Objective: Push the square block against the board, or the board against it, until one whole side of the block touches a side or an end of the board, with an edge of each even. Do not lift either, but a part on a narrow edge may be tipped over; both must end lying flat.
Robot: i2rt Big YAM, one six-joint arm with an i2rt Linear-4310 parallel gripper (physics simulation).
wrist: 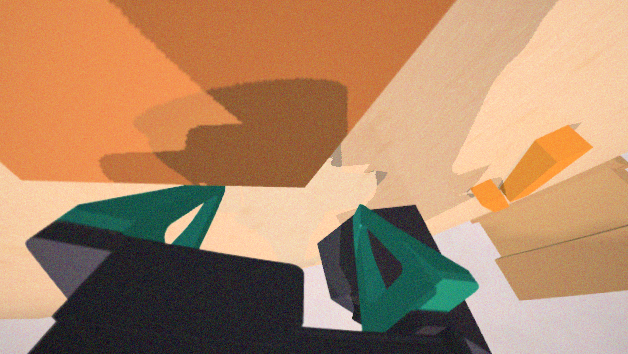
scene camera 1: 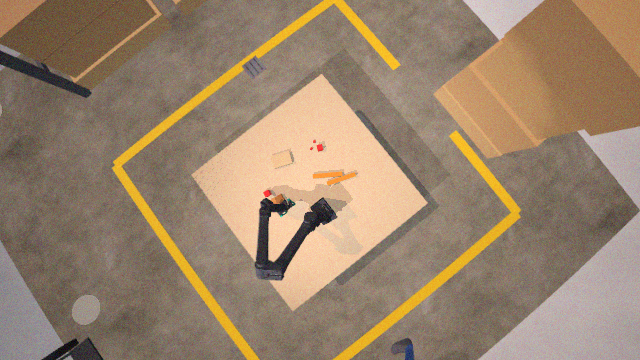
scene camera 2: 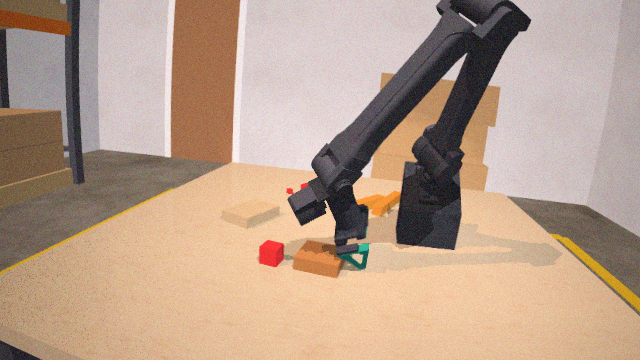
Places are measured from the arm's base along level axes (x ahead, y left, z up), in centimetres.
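Pixels of known places: gripper, fingertip midpoint: (wrist: 294, 197) (scene camera 1: 291, 207) (scene camera 2: 362, 253); arm's base, link origin: (scene camera 1: 324, 212) (scene camera 2: 432, 184).
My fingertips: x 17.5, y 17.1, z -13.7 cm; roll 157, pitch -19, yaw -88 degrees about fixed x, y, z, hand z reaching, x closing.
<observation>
For each thing: its top centre in the pictures, then the offset to it from my fingertips.
- brown-orange square block, top centre: (wrist: 201, 74) (scene camera 2: 321, 252) (scene camera 1: 278, 202) dx +9.2, dy +4.4, dz +1.3 cm
- pale wooden board, top centre: (scene camera 2: 251, 207) (scene camera 1: 281, 159) dx +32.0, dy -18.5, dz +1.3 cm
The brown-orange square block (scene camera 1: 278, 199) (scene camera 2: 316, 264) (wrist: 280, 45) lies flat on the table. The pale wooden board (scene camera 1: 283, 158) (scene camera 2: 248, 214) lies flat, apart from the block, farther back and to the left in scene camera 2; the board does not show in the wrist view. My gripper (scene camera 1: 288, 208) (scene camera 2: 362, 250) (wrist: 294, 197) is open and empty, with green fingers. It is low, beside the block's side that faces away from the board. The block fills the upper left of the wrist view, beyond the fingertips. I cannot tell whether a finger touches it.
A red cube (scene camera 1: 267, 193) (scene camera 2: 271, 253) stands close beside the block. Two orange bars (scene camera 1: 327, 175) (scene camera 1: 342, 179) (scene camera 2: 387, 203) (wrist: 490, 195) lie farther off. Another red cube (scene camera 1: 320, 147) with small red pieces lies beyond the board. The arm's base (scene camera 2: 429, 220) stands at the right in scene camera 2.
</observation>
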